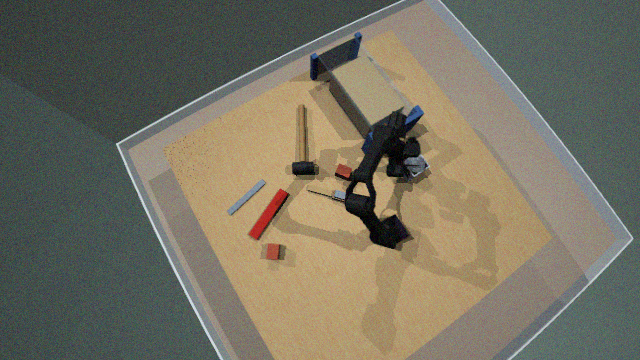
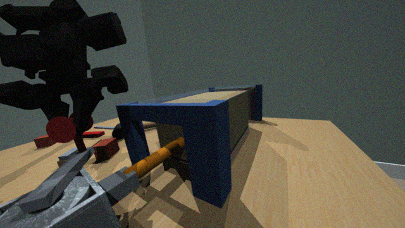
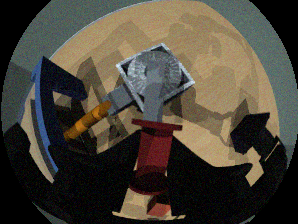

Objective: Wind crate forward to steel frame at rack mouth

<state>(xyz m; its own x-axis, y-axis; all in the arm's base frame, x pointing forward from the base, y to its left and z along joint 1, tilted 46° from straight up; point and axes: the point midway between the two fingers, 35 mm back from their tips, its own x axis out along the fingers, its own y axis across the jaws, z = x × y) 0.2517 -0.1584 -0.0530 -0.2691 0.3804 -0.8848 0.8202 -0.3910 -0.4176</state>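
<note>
The grey winch is 100 mm below my gripper tip, 80 mm to the right of it and 60 mm behind it. Round my gripper tip: red grip 10 mm to the left, 10 mm ahead; brush-like tool 290 mm to the left, 110 mm below, 20 mm ahead; blue frame 120 mm ahead, 60 mm to the right, 30 mm below.
</note>
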